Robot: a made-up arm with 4 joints.
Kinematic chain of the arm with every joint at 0, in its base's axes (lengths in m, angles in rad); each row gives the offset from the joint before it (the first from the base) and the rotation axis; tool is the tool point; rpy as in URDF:
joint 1: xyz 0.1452 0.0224 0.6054 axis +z
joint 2: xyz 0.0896 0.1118 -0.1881 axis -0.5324 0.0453 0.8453
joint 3: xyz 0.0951 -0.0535 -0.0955 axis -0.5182 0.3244 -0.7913
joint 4: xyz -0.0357 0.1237 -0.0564 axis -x
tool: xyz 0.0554 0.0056 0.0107 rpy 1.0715 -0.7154 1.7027
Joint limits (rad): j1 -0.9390..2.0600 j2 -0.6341..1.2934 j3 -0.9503..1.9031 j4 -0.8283..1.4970
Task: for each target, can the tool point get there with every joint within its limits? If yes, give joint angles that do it. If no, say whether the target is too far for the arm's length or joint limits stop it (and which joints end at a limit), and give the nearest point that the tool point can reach.
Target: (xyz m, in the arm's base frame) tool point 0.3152 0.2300 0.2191
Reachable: yes | joints 0.5183 -0.4424 0.9321 -0.4838
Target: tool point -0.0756 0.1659 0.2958
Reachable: yes | joints 1.7366 0.0047 -0.2782 -0.0158
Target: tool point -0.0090 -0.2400 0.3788
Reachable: no: joint limits stop it (at a limit: joint 1, joint 3) | nearest point -0.0240 0.0170 0.3077 | short by 0.267 m
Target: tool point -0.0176 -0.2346 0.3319
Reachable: no: joint limits stop it (at a limit: joint 1, joint 3) | nearest point -0.0236 0.0166 0.3056 | short by 0.253 m
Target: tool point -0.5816 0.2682 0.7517
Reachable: no: too far | nearest point -0.1159 0.1182 0.3317 | short by 0.645 m
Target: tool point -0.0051 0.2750 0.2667
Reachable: yes | joints 1.4854 -0.2723 0.2114 0.5470
